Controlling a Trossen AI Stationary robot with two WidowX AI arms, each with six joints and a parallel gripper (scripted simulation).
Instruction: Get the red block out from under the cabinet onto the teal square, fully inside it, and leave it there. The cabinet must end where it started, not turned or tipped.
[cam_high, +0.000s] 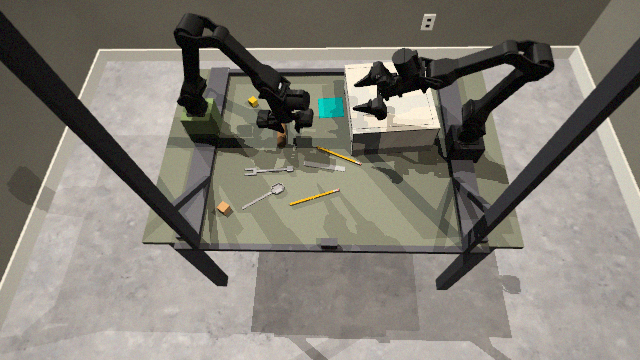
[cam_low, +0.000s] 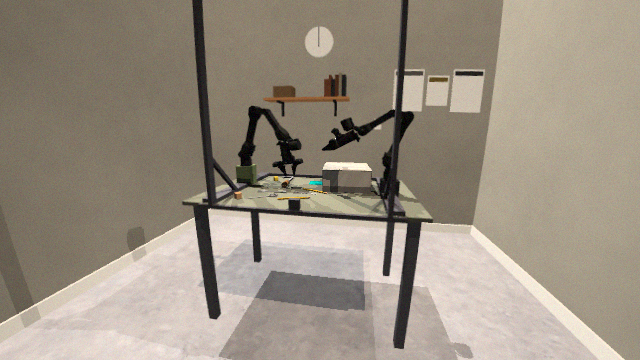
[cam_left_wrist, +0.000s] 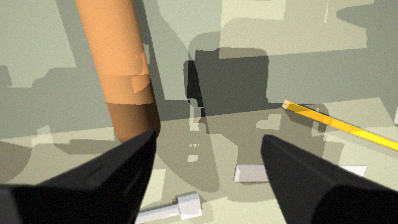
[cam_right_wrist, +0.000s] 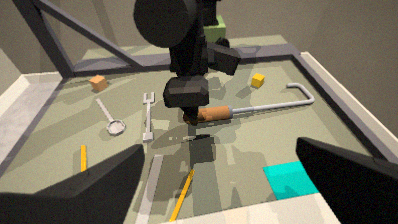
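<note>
My left gripper is now 120 mm past the fork, 110 mm above it and 60 mm to the right of it. Round my left hand: grey bar (130 mm to the right, 110 mm below, 80 mm behind); spoon (200 mm behind, 110 mm below, 40 mm to the left); teal square (190 mm ahead, 120 mm to the right, 110 mm below).
</note>
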